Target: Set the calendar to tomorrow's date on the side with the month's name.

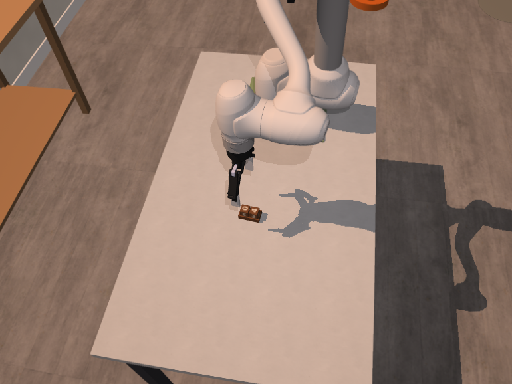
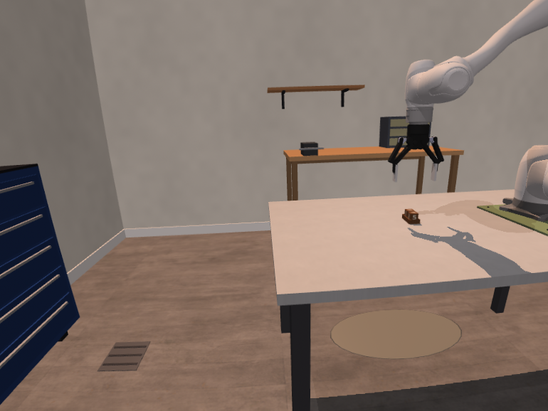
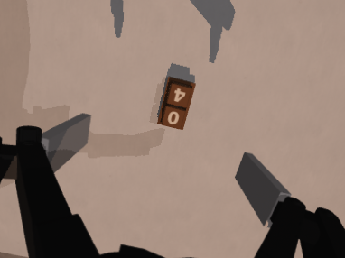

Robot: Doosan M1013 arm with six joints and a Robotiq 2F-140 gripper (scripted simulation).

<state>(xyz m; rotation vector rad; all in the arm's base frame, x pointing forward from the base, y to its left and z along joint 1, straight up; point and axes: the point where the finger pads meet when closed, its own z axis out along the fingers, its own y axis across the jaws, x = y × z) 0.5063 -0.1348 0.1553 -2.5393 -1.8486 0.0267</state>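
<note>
Right now my hand is 10 mm short of the brown digit cube and 140 mm above it. The rest, counted from my hand: tray 10 mm ahead, 20 mm to the left, 160 mm below.
</note>
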